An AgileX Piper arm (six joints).
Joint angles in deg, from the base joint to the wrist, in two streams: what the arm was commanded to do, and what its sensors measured. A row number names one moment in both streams.
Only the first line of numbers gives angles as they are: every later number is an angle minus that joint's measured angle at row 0.
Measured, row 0:
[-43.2 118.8 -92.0 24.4 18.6 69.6]
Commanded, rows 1 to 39:
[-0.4 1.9 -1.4 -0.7 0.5 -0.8]
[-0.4 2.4 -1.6 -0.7 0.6 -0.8]
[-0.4 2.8 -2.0 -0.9 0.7 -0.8]
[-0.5 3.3 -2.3 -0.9 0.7 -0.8]
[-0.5 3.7 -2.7 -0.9 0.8 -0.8]
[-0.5 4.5 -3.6 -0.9 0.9 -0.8]
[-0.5 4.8 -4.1 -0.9 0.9 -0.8]
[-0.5 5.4 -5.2 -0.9 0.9 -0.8]
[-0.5 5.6 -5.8 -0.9 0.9 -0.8]
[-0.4 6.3 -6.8 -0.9 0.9 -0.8]
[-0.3 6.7 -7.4 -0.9 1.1 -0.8]
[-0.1 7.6 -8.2 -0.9 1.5 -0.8]
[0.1 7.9 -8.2 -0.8 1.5 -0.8]
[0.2 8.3 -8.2 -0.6 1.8 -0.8]
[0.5 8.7 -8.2 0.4 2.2 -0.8]
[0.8 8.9 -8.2 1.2 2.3 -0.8]
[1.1 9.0 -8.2 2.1 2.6 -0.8]
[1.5 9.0 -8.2 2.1 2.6 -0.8]
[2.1 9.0 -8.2 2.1 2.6 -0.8]
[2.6 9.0 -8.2 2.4 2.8 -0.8]
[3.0 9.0 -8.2 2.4 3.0 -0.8]
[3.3 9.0 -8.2 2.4 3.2 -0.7]
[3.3 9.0 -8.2 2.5 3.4 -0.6]
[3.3 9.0 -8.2 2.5 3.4 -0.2]
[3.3 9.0 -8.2 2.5 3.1 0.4]
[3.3 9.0 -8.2 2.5 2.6 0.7]
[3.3 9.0 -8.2 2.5 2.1 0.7]
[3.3 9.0 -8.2 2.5 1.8 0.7]
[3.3 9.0 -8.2 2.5 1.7 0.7]
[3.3 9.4 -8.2 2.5 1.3 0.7]
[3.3 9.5 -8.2 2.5 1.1 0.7]
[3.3 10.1 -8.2 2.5 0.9 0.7]
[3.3 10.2 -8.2 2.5 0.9 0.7]
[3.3 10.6 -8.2 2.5 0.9 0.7]
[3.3 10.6 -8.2 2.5 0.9 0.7]
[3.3 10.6 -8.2 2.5 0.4 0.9]
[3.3 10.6 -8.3 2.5 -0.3 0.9]
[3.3 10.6 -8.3 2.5 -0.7 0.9]
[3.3 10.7 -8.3 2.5 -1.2 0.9]
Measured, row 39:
[3.3 10.8 -7.9 2.6 1.1 0.9]
